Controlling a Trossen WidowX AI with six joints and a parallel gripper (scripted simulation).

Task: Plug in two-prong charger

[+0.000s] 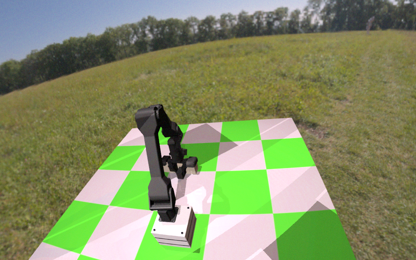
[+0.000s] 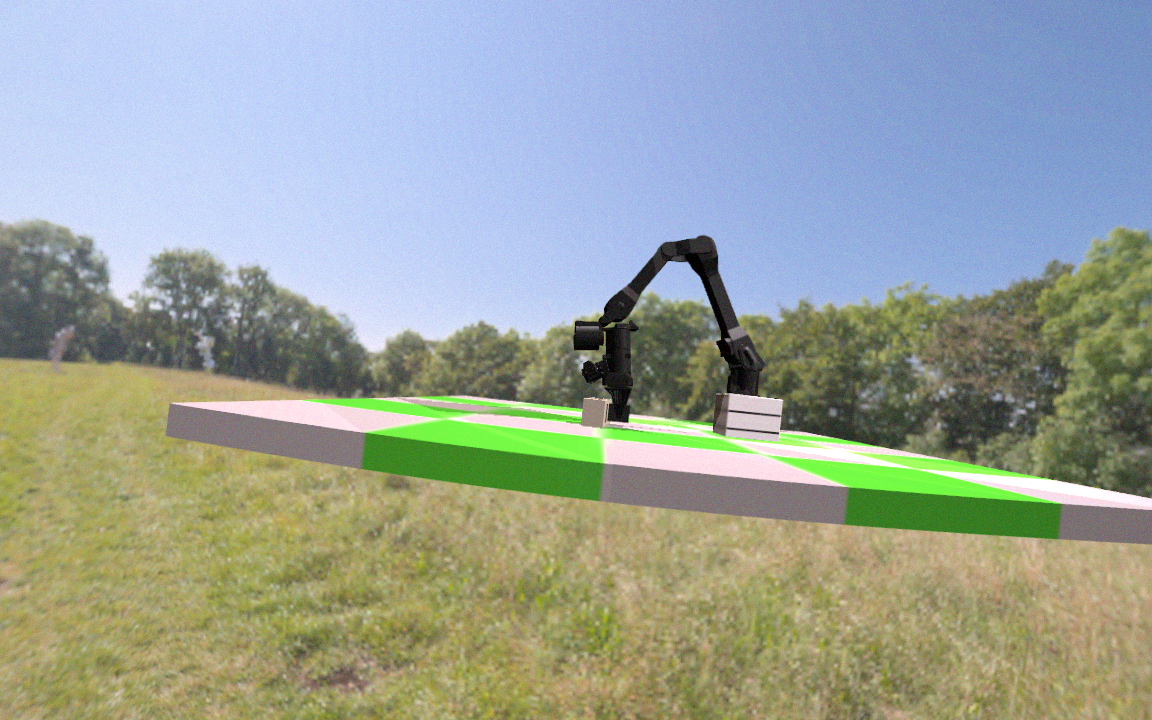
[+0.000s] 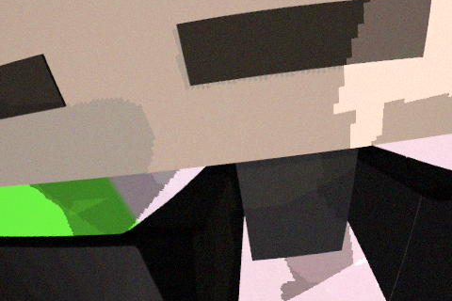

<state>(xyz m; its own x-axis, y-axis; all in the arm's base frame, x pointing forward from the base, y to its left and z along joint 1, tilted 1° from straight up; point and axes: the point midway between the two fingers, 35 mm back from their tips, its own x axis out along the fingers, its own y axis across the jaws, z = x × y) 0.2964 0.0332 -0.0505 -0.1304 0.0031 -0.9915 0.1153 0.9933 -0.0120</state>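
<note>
The black two-prong charger lies 2 cm ahead of my gripper tip and 1 cm above it.
</note>
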